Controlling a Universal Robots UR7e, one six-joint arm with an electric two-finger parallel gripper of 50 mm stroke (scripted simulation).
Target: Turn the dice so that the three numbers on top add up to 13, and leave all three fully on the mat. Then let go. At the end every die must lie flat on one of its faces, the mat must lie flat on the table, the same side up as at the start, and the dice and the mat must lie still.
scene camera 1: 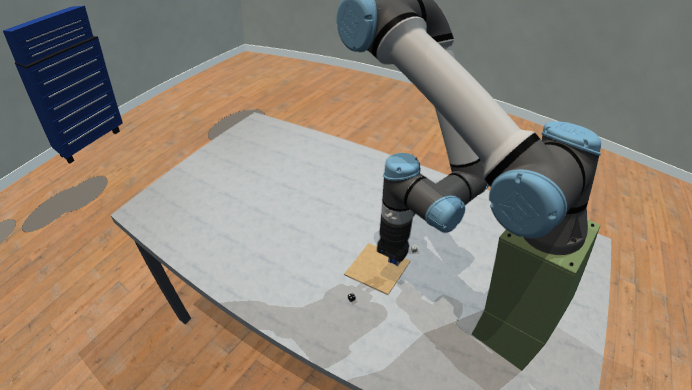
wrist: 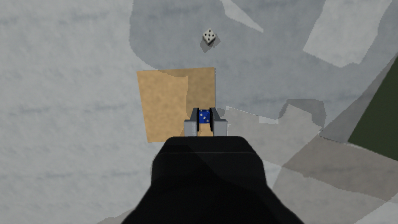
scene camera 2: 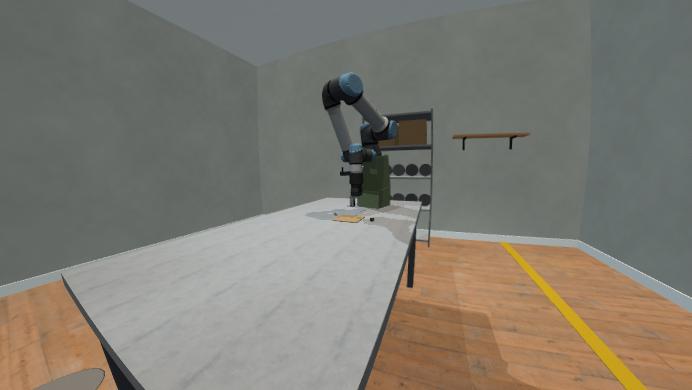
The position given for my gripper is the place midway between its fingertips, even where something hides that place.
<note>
I see my gripper (scene camera 1: 394, 261) and a tan mat (scene camera 1: 371, 268).
The tan mat also shows in the wrist view (wrist: 168, 97). My gripper is seen too in the wrist view (wrist: 204, 114).
</note>
